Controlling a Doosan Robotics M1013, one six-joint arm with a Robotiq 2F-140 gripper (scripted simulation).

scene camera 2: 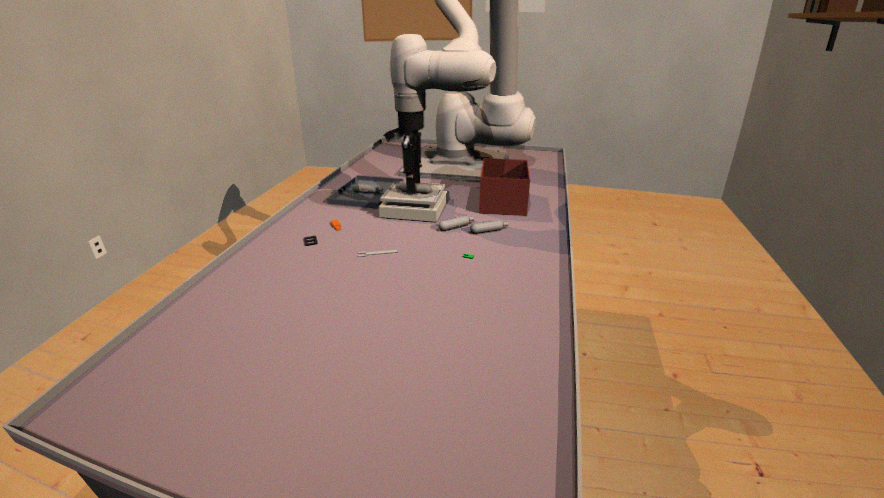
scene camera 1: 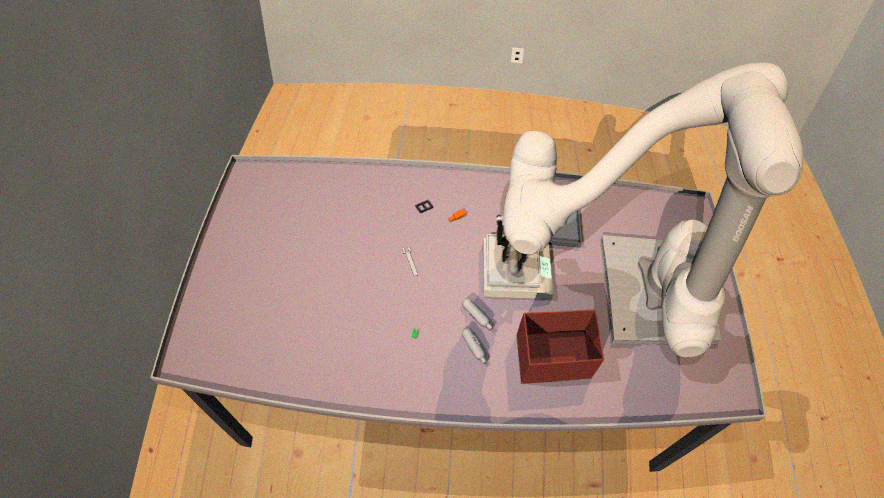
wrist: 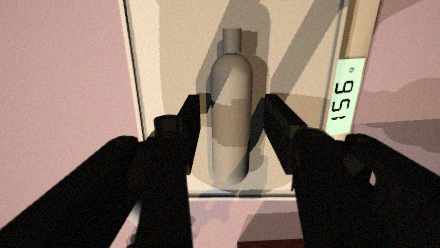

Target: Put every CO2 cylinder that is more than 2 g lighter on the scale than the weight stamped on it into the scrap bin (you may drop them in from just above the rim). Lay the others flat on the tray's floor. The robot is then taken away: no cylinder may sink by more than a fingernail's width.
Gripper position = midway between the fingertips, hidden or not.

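Note:
A red scrap bin (scene camera 1: 568, 338) (scene camera 2: 504, 190) is part of what I see. I also see a grey tray (scene camera 2: 345, 195), though in the wrist view the tray is out of frame. A scale plate (scene camera 1: 498, 274) (scene camera 2: 431, 198) is here too, and the wrist view includes the plate (wrist: 169, 57). Finally there is my gripper (scene camera 2: 413, 190) (wrist: 232, 111).

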